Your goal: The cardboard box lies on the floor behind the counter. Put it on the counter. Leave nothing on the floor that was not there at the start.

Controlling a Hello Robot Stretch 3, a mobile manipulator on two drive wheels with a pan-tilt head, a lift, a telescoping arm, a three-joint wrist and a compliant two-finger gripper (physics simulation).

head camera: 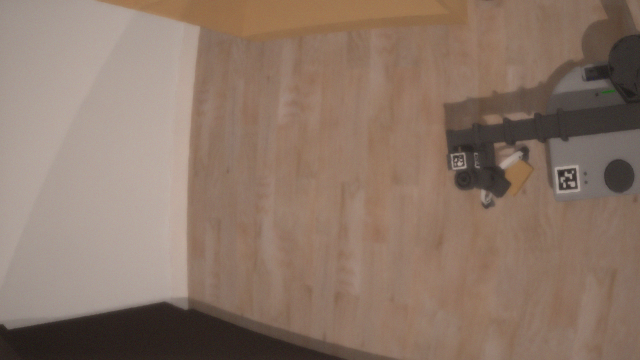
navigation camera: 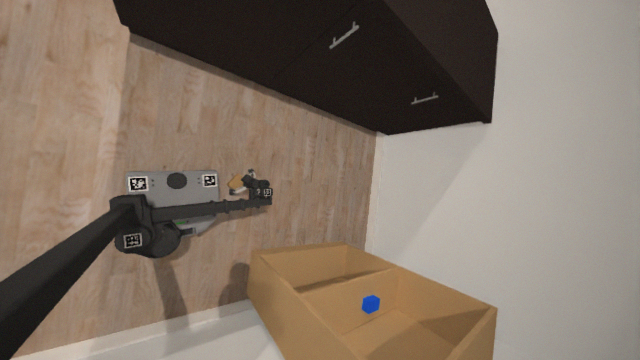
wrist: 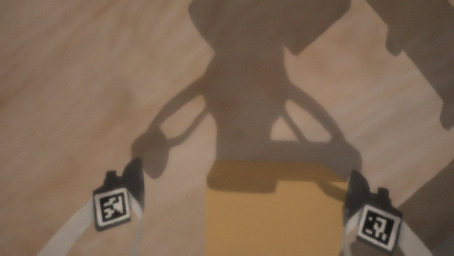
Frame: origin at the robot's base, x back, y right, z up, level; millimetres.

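Where they show: gripper, between the fingertips: (head camera: pixel 507 178) (navigation camera: pixel 240 181) (wrist: pixel 242 184); robot's base, origin of its link: (head camera: pixel 616 175) (navigation camera: pixel 176 180).
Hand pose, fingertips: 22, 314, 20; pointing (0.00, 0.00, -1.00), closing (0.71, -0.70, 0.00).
Note:
Things, the pixels of their top centre, and the offset from my fingertips, as dx, dy, dz.
- small tan cardboard box, centre of its top: (wrist: pixel 274 224) (head camera: pixel 514 175) (navigation camera: pixel 237 182) +5, -26, +31
- blue cube, centre of its top: (navigation camera: pixel 374 306) +669, +499, +606
The small tan cardboard box (head camera: pixel 520 176) (navigation camera: pixel 235 181) (wrist: pixel 275 220) lies flat on the floor beside the robot's base. My gripper (head camera: pixel 506 176) (navigation camera: pixel 242 182) (wrist: pixel 242 184) is open and low over it, pointing down. In the wrist view the box is between the spread fingers, off centre: its right edge is at the right finger, and a strip of floor shows between its left edge and the left finger. I cannot tell if the right finger touches it. The lower part of the box is cut off by the frame. I cannot tell which furniture is the counter.
A dark cabinet (head camera: pixel 125 335) (navigation camera: pixel 300 40) with handles stands along one side. A large tan open unit (head camera: pixel 320 17) (navigation camera: pixel 275 295) stands on the other side, with a blue cube (navigation camera: pixel 370 304) in it. A white wall (head camera: pixel 100 150) (navigation camera: pixel 550 175) closes the far end. My base (head camera: pixel 572 155) (navigation camera: pixel 162 193) is close to the box.

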